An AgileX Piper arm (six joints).
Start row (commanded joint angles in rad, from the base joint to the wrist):
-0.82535, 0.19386, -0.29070, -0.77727, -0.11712, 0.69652
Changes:
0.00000, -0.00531, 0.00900, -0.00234, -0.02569, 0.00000
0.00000, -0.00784, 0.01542, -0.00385, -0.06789, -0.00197
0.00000, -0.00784, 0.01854, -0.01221, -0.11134, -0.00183
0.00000, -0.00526, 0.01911, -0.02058, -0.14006, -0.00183
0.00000, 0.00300, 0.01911, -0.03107, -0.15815, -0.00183
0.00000, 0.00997, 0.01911, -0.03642, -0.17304, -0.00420
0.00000, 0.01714, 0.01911, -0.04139, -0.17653, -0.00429
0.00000, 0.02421, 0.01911, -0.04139, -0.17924, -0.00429
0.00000, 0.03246, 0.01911, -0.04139, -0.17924, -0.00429
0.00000, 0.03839, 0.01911, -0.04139, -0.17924, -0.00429
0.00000, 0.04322, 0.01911, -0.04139, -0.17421, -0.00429
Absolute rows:
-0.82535, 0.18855, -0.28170, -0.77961, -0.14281, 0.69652
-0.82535, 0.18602, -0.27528, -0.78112, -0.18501, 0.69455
-0.82535, 0.18602, -0.27216, -0.78948, -0.22846, 0.69469
-0.82535, 0.18860, -0.27159, -0.79785, -0.25718, 0.69469
-0.82535, 0.19686, -0.27159, -0.80834, -0.27527, 0.69469
-0.82535, 0.20383, -0.27159, -0.81369, -0.29016, 0.69232
-0.82535, 0.21100, -0.27159, -0.81866, -0.29365, 0.69223
-0.82535, 0.21807, -0.27159, -0.81866, -0.29636, 0.69223
-0.82535, 0.22632, -0.27159, -0.81866, -0.29636, 0.69223
-0.82535, 0.23225, -0.27159, -0.81866, -0.29636, 0.69223
-0.82535, 0.23708, -0.27159, -0.81866, -0.29133, 0.69223

